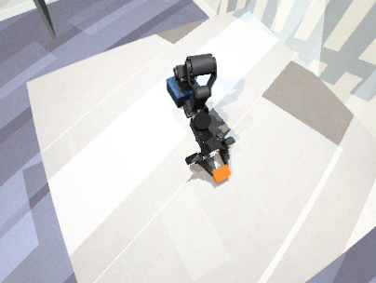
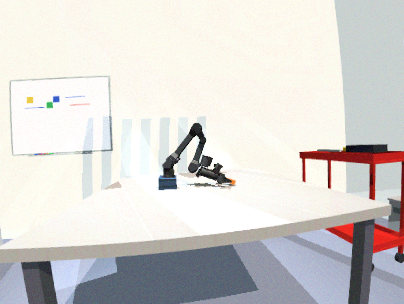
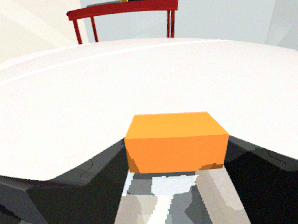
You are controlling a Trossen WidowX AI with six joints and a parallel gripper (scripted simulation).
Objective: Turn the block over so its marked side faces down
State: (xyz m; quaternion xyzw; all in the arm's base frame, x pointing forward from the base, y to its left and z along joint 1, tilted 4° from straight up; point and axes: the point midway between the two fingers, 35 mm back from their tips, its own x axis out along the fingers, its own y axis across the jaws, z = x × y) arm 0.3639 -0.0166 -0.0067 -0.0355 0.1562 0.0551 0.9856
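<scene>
The orange block lies 10 mm below my gripper tip.
</scene>
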